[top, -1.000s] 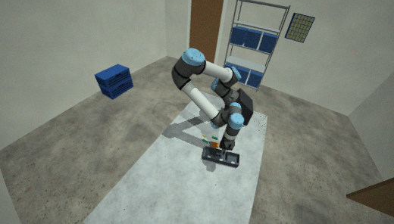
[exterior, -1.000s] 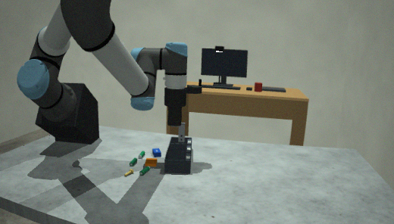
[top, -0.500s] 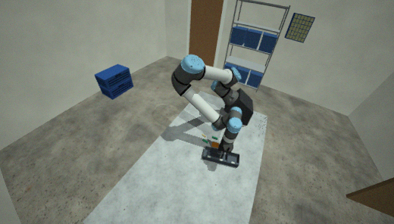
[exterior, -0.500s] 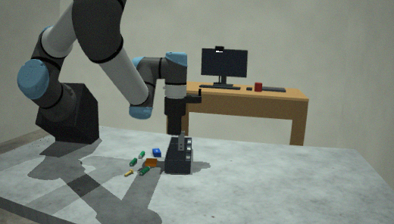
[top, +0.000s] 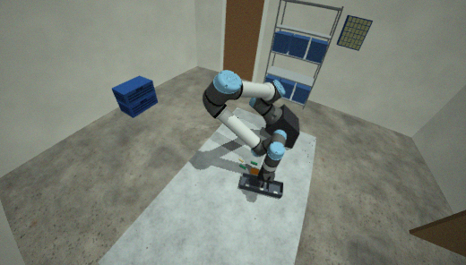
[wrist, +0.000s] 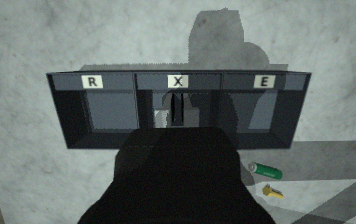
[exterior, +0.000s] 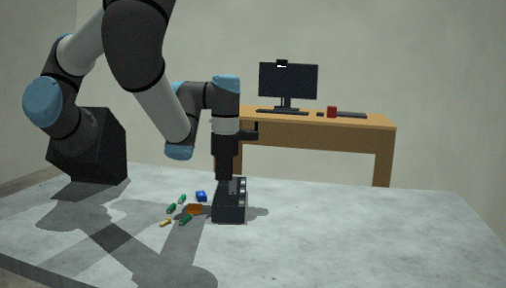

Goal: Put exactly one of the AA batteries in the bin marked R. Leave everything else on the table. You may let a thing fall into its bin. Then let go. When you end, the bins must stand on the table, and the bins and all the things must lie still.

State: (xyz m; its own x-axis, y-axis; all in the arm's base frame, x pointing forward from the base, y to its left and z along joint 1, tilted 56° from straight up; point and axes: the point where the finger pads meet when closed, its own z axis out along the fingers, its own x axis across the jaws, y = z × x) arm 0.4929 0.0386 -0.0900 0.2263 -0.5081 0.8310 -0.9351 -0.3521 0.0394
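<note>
Right now my hand is 10 mm above the dark three-compartment bin. From my hand the other things lie so: orange block 90 mm behind, 80 mm to the right, 30 mm below; blue block 100 mm behind, 30 mm below, 20 mm to the left; green AA battery 150 mm behind, 30 mm to the right, 30 mm below.
</note>
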